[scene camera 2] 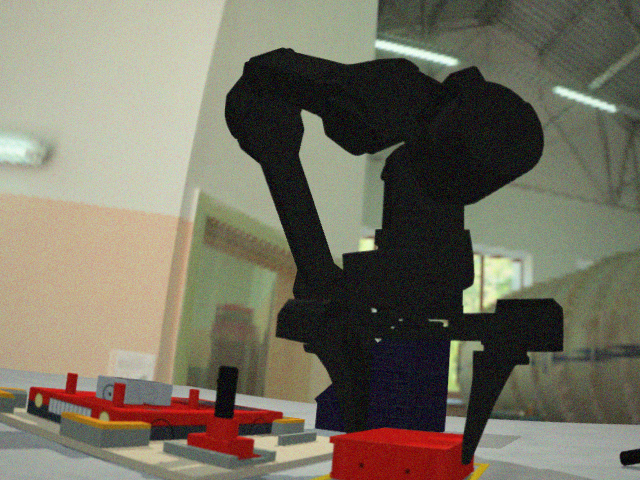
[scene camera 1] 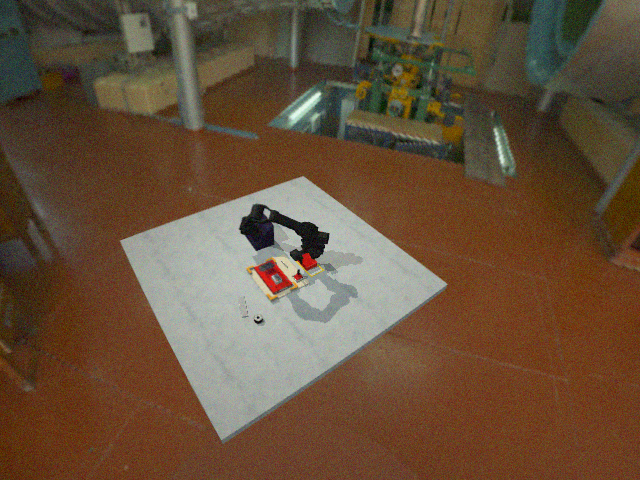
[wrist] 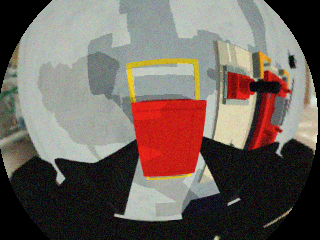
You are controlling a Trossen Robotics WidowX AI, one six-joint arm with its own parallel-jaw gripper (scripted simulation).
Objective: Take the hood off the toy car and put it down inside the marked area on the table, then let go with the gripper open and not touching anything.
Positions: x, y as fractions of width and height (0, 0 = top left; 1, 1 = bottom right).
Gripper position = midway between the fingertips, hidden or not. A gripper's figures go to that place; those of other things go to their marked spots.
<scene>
My gripper (wrist: 0.53, 0.59): 10 cm from the lens. A red hood (wrist: 0.53, 0.55): 8 cm from the lens. A toy car (wrist: 0.82, 0.55) is 20 cm from the lens. A beige base plate (wrist: 0.73, 0.49) is 15 cm from the lens. The marked spots on the toy car and the red hood are 17 cm apart.
</scene>
